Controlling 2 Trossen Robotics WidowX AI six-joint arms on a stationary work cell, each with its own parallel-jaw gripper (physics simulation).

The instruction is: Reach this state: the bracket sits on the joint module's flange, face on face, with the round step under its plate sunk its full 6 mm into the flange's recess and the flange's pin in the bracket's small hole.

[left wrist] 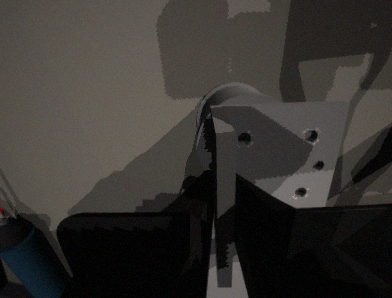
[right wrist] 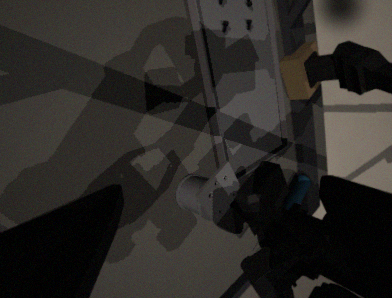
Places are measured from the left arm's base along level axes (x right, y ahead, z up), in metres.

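Where they show: left gripper, between the fingertips: (left wrist: 217, 177) (right wrist: 232, 205); right gripper, between the fingertips: (right wrist: 220, 190); left arm's base, origin of its link: (right wrist: 312, 69).
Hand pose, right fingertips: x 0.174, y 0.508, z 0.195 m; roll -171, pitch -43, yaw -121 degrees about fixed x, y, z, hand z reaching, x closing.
Observation:
Each offset is from my right fingertips to the top centre of the thing. "spot": to the spot under its first point.
The grey bracket (left wrist: 327, 152) (right wrist: 226, 183) has a plate with several holes facing the left wrist camera and a narrow flange edge-on. My left gripper (left wrist: 217, 177) (right wrist: 232, 205) is shut on that narrow flange. The joint module @[dx -0.183, dy -0.100, dz -0.181 m] (left wrist: 235, 92) (right wrist: 189, 193), a light grey cylinder, lies directly behind the bracket's plate; its rim shows at the plate's upper left in the left wrist view. The plate hides most of the flange face, the recess and the pin, so contact and seating cannot be told. My right gripper (right wrist: 220, 190) is open and empty, its fingers at both sides of its view.
A long grey rail-edged panel with holes @[dx -0.067, dy -0.338, dz -0.229 m] (right wrist: 245, 97) runs from the top towards the module in the right wrist view. A yellow-orange block @[dx -0.175, dy -0.508, dz -0.195 m] (right wrist: 298, 74) sits at its right by a black fitting. A blue cylindrical object @[spot: dx -0.415, dy -0.269, dz -0.214 m] (left wrist: 35, 265) (right wrist: 298, 190) is near the left gripper.

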